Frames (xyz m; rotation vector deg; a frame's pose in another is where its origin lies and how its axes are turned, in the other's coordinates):
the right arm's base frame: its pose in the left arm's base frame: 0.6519 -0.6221 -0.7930 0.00 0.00 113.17
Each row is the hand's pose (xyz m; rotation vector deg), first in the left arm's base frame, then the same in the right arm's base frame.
Working: the left arm's base frame: its pose in the right arm's base frame: 0.8284 0.3545 0.7930 0.00 0.00 -113.17

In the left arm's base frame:
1: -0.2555 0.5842 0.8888 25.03 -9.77 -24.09
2: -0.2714 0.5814 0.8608 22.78 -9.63 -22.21
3: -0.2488 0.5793 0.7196 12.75 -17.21 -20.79
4: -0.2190 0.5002 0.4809 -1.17 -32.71 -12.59
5: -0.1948 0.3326 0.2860 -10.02 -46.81 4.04
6: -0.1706 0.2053 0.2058 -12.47 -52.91 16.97
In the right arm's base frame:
1: 1.4660 0.3596 1.6818 7.17 -33.45 -134.62
2: 1.4697 0.3753 1.6538 5.71 -30.79 -133.16
3: 1.4589 0.3553 1.5126 -9.26 -25.37 -132.31
4: 1.3744 0.3591 1.2739 -34.25 -20.88 -122.03
5: 1.2108 0.4028 1.0790 -51.64 -20.17 -101.64
6: 1.0843 0.4306 0.9988 -56.68 -20.80 -86.97

